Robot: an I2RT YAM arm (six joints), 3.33 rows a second.
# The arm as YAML. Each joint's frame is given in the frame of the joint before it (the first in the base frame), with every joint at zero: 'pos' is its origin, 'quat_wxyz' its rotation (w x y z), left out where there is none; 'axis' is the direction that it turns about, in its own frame. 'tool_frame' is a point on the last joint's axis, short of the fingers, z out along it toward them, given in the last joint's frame.
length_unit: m
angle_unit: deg
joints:
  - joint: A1
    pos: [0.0, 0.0, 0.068]
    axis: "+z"
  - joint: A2
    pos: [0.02, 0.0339, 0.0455]
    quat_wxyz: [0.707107, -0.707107, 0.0, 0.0]
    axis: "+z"
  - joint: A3
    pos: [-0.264, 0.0, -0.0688]
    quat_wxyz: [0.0, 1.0, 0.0, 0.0]
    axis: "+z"
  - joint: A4
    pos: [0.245, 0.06, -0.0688]
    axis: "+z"
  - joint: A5
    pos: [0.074, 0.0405, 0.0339]
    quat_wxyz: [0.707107, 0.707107, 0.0, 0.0]
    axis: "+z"
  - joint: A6
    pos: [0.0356, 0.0, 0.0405]
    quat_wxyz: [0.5, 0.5, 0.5, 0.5]
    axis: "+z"
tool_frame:
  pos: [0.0, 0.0, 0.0]
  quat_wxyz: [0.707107, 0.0, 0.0, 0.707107]
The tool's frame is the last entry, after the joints.
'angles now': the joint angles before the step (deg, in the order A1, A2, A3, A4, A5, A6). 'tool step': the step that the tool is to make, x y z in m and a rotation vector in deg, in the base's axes. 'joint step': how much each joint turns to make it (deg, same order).
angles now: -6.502 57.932 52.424 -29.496 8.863 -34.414
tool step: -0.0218 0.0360 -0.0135 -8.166 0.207 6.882
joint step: 11.269 -6.341 -6.043 0.600 8.232 -4.355
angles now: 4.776 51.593 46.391 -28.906 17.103 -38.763
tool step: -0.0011 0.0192 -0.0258 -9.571 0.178 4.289
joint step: 6.896 -0.556 -6.607 6.950 7.401 -6.870
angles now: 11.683 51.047 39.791 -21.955 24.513 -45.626
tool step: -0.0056 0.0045 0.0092 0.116 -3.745 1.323
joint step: 1.799 -2.235 -0.043 1.652 0.771 -0.390
